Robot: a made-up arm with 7 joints. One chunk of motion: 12 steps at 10 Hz.
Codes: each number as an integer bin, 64 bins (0 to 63) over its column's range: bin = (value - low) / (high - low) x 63, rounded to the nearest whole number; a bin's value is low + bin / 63 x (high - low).
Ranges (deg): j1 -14..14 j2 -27..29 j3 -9..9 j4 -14..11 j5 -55..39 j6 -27..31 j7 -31..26
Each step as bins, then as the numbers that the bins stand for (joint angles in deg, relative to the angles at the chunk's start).
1 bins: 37 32 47 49 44 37 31
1 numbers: 2.44 1.44 4.43 5.44 10.65 7.06 -2.95
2 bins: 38 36 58 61 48 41 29
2 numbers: 2.89 5.00 7.57 10.21 16.62 10.75 -4.76
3 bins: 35 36 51 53 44 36 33
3 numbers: 1.56 5.00 5.57 7.03 10.65 6.14 -1.14
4 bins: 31 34 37 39 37 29 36
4 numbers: -0.22 3.22 1.57 1.48 0.21 -0.30 1.57
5 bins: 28 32 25 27 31 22 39
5 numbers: -1.56 1.44 -1.86 -3.29 -8.75 -6.75 4.29
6 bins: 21 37 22 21 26 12 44
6 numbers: -4.67 5.89 -2.71 -5.67 -16.21 -15.95 8.81
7 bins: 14 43 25 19 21 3 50
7 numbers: -7.78 11.22 -1.86 -6.46 -23.67 -24.24 14.24
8 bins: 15 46 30 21 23 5 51
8 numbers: -7.33 13.89 -0.43 -5.67 -20.68 -22.40 15.14
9 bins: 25 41 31 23 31 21 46
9 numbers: -2.89 9.44 -0.14 -4.87 -8.75 -7.67 10.62
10 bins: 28 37 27 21 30 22 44
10 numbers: -1.56 5.89 -1.29 -5.67 -10.24 -6.75 8.81
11 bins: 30 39 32 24 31 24 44
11 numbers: -0.67 7.67 0.14 -4.48 -8.75 -4.90 8.81
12 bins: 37 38 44 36 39 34 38
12 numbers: 2.44 6.78 3.57 0.29 3.19 4.30 3.38
